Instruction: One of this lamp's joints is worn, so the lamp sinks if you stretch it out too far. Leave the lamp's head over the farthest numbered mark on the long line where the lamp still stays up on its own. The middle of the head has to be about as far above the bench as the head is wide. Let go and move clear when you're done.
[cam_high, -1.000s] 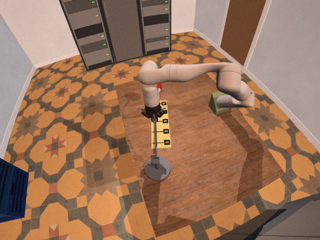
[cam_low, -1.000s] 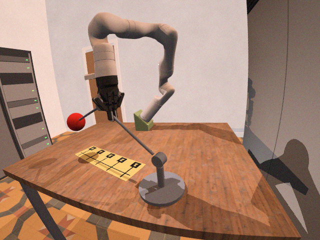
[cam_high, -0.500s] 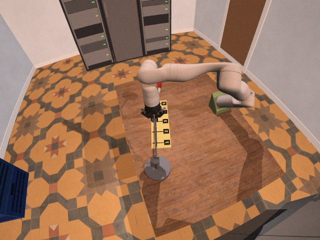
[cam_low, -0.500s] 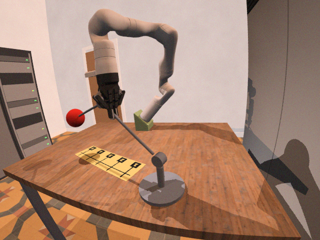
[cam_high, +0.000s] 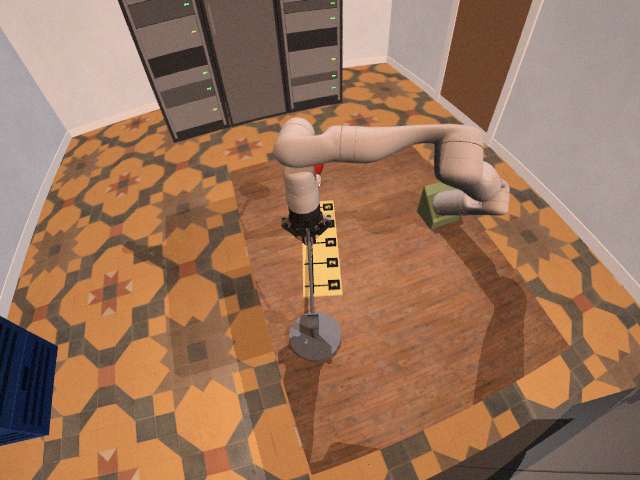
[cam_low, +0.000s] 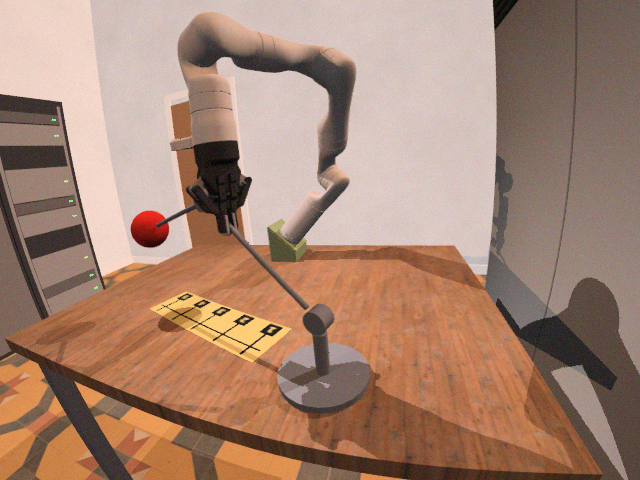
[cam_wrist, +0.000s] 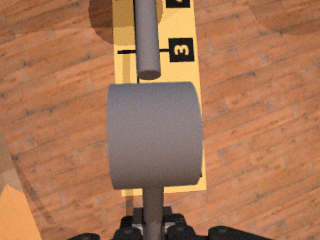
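My hand is 26 cm above the yellow numbered strip, 16 cm to the left of it and 10 cm past it. The rest, counted from my hand: round grey base: 23 cm below, 17 cm to the left, 7 cm ahead.
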